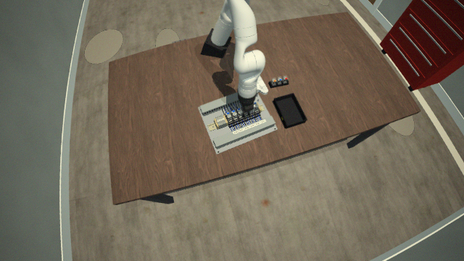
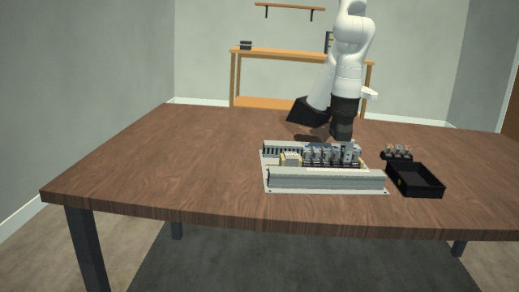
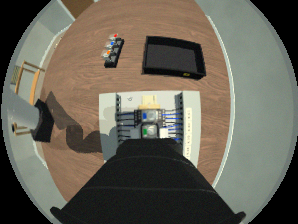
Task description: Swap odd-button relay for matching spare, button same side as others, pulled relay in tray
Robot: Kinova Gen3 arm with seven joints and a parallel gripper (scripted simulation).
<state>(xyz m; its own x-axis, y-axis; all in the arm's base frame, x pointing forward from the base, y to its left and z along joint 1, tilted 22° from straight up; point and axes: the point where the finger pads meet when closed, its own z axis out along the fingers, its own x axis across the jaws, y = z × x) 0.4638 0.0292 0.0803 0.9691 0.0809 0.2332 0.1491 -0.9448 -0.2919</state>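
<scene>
Right now the black tray is 4 cm ahead of my hand, 20 cm to the left of it and 4 cm below it. Also, from my hand: grey relay: 1 cm below; then black stand: 14 cm behind, 20 cm to the left, 5 cm below.
</scene>
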